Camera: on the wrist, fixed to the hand. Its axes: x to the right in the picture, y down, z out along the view.
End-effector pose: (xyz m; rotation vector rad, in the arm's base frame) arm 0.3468 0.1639 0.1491 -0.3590 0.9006 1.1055
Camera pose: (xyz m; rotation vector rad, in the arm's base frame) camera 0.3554 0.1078 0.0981 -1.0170 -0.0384 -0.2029
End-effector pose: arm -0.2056 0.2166 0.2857 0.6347 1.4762 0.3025
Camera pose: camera -0.2753 0.2008 0.2591 -0.8851 1.2157 -0.6847
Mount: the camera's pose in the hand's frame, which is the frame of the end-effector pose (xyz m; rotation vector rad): 0.0064 -0.0409 -0.0641 -0.4234 -0.2468 -1.6076
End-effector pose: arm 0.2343 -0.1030 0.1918 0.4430 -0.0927 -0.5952
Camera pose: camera 0.2317 -0.1126 0.1161 -0.0738 0.1896 -2.1994
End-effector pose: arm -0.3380 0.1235 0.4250 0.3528 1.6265 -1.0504
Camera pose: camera -0.4091 0.1486 0.4370 -1.5555 1.6847 -1.6556
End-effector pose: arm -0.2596 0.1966 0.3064 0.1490 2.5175 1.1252
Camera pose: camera -0.2876 0.1260 0.3134 -1.4251 1.2936 0.7066
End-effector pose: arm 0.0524 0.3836 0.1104 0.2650 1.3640 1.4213
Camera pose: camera 0.0226 0.3417 0.0540 -0.7768 0.6081 0.2233
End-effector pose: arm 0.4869 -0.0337 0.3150 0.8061 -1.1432 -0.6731
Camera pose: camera 0.5477 -0.0482 0.2712 1.1934 -0.2857 -2.2827
